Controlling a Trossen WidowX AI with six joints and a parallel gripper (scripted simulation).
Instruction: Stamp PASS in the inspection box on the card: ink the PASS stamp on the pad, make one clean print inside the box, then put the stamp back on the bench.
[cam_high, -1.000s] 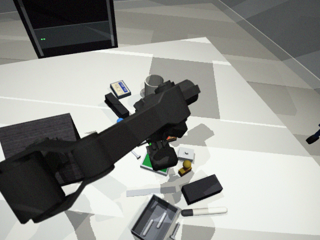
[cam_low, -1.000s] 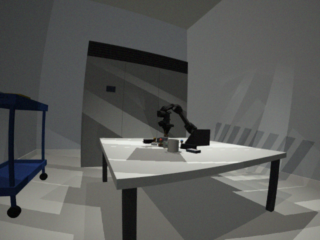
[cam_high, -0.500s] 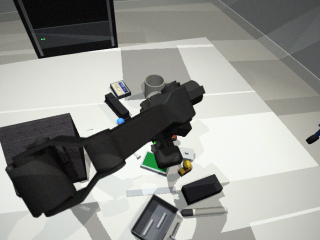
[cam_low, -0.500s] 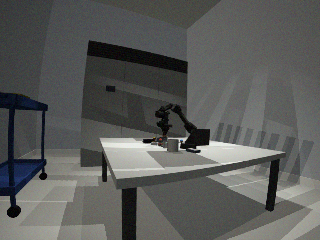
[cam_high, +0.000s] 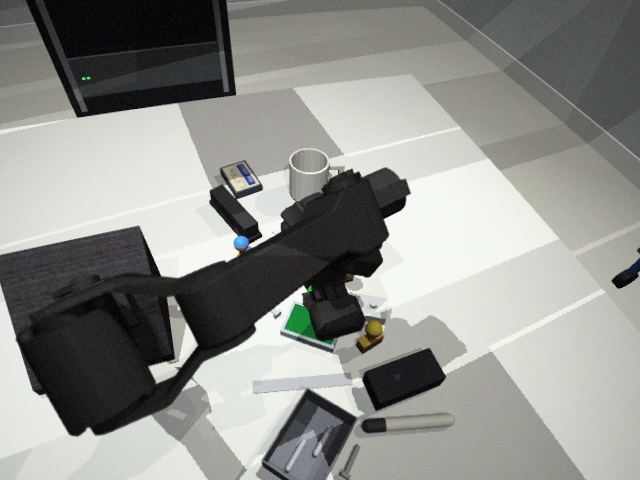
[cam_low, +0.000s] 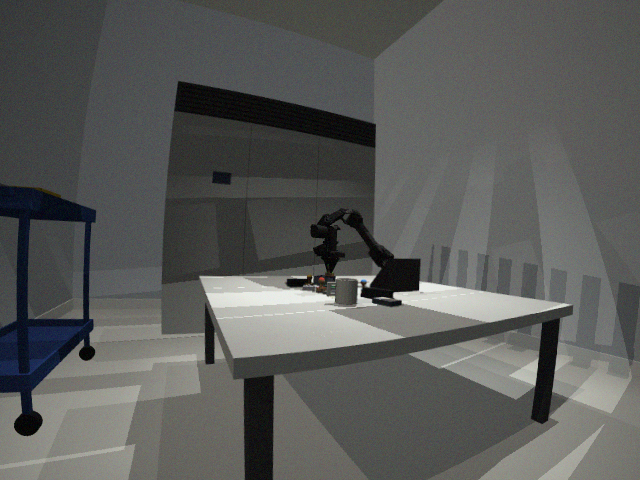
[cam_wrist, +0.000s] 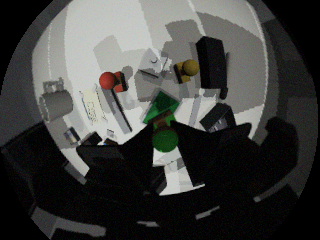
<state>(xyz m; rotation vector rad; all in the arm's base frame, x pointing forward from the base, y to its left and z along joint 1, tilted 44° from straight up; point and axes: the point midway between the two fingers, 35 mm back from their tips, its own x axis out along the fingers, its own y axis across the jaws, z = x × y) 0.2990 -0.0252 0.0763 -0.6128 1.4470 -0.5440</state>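
Right now the green ink pad is 8 cm below my gripper tip. Also, from my gripper tip: green-knobbed stamp right at my gripper tip; yellow stamp 8 cm ahead, 5 cm to the right, 6 cm below; grey block 10 cm ahead, 6 cm below.
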